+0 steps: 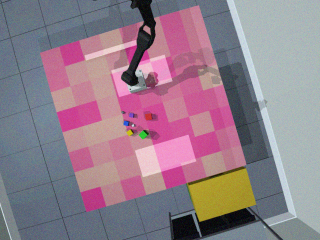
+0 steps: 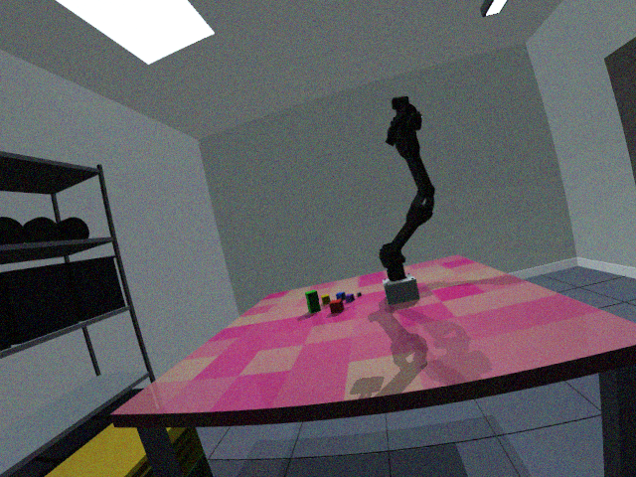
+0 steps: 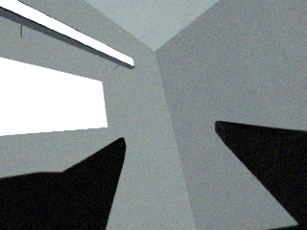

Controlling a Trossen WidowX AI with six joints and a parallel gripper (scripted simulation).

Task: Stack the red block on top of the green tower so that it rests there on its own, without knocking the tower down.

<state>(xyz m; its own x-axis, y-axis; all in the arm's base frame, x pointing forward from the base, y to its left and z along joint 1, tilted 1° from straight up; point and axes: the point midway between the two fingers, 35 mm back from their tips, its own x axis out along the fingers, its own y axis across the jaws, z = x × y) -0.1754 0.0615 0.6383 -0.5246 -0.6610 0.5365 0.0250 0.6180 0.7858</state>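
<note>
Right now my gripper tip is 47 cm short of the red block, 2 cm to the left of it and 72 cm above it. From my gripper tip the other things lie so: green block (57 cm ahead, 11 cm to the right, 67 cm below); blue block (45 cm ahead, 20 cm to the right, 72 cm below); purple block (41 cm ahead, 14 cm to the right, 72 cm below).
</note>
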